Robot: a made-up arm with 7 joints. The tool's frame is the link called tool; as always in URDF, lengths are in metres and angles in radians. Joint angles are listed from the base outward. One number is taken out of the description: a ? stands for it. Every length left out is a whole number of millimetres.
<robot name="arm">
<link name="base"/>
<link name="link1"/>
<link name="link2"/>
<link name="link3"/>
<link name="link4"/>
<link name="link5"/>
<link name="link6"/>
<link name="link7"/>
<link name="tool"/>
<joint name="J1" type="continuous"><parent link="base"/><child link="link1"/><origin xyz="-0.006 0.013 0.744"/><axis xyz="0 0 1"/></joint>
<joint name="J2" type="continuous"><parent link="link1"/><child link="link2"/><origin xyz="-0.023 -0.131 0.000"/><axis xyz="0 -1 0"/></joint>
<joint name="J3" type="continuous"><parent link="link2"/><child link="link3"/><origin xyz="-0.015 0.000 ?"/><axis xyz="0 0 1"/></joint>
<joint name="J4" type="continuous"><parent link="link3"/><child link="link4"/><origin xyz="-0.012 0.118 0.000"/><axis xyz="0 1 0"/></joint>
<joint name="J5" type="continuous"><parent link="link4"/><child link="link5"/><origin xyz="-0.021 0.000 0.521"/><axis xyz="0 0 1"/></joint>
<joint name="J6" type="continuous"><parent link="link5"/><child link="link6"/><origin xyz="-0.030 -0.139 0.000"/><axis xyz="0 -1 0"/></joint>
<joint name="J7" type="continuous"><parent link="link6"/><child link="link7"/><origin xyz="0.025 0.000 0.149"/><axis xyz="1 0 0"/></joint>
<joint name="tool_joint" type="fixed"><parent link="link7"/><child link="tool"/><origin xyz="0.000 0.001 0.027"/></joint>
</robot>
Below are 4 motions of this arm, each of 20 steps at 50 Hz.
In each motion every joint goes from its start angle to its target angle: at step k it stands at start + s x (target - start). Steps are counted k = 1, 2, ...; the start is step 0. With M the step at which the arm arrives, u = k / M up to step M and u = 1 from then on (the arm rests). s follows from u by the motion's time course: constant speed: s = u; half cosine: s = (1 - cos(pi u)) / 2; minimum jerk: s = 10 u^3 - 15 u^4 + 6 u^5.
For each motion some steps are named. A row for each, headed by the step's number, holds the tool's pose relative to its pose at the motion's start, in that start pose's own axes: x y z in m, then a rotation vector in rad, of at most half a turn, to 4 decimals.
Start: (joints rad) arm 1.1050 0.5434 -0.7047 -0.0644 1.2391 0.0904 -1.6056
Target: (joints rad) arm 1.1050 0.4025 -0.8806 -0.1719 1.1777 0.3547 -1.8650
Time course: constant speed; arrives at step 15
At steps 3, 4, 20:
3: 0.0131 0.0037 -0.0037 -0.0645 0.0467 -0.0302
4: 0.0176 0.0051 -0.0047 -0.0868 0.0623 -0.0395
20: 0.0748 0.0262 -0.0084 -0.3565 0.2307 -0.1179

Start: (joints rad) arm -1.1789 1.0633 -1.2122 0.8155 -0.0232 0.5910 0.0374
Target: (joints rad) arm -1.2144 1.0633 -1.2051 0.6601 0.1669 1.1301 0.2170
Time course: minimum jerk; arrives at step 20
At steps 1, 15, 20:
1: -0.0002 0.0000 0.0001 0.0003 -0.0008 0.0002
15: -0.1802 -0.0275 0.0036 0.2652 -0.6309 0.1915
20: -0.1992 -0.0314 -0.0010 0.2969 -0.7020 0.2187

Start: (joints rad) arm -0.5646 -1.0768 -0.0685 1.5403 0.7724 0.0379 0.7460
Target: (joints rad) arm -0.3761 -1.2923 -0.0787 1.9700 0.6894 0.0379 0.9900
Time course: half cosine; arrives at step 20
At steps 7, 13, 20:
7: 0.0949 -0.0453 0.0399 0.1691 0.0441 -0.1521
13: 0.2249 -0.1552 0.0822 0.4546 0.0841 -0.4112
20: 0.2823 -0.2365 0.0926 0.6283 0.0893 -0.5689

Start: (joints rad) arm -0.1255 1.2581 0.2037 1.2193 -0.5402 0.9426 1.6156
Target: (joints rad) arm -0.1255 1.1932 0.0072 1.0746 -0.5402 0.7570 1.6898
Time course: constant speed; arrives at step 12
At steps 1, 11, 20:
1: 0.0044 -0.0008 0.0096 0.0124 -0.0173 -0.0169
11: 0.0375 -0.0124 0.1016 0.1356 -0.1957 -0.1782
20: 0.0398 -0.0138 0.1103 0.1478 -0.2142 -0.1935

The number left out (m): 0.429
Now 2 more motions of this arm.
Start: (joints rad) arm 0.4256 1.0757 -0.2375 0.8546 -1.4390 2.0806 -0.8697
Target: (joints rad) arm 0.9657 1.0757 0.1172 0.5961 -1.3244 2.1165 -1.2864
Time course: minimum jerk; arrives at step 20
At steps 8, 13, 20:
8: -0.0622 0.0159 -0.1019 0.0859 0.1093 -0.1523
13: -0.1804 0.0912 -0.2455 0.2010 0.3381 -0.3265
20: -0.2556 0.1575 -0.3105 0.2596 0.4882 -0.3912

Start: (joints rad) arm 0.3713 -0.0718 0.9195 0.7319 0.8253 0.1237 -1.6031
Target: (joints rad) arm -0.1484 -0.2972 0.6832 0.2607 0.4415 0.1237 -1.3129
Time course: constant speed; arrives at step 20
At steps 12, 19, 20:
12: -0.3153 0.0088 -0.0217 0.2306 0.5194 -0.4352
19: -0.4665 0.0699 0.0328 0.3662 0.8273 -0.7044
20: -0.4844 0.0807 0.0442 0.3849 0.8714 -0.7439

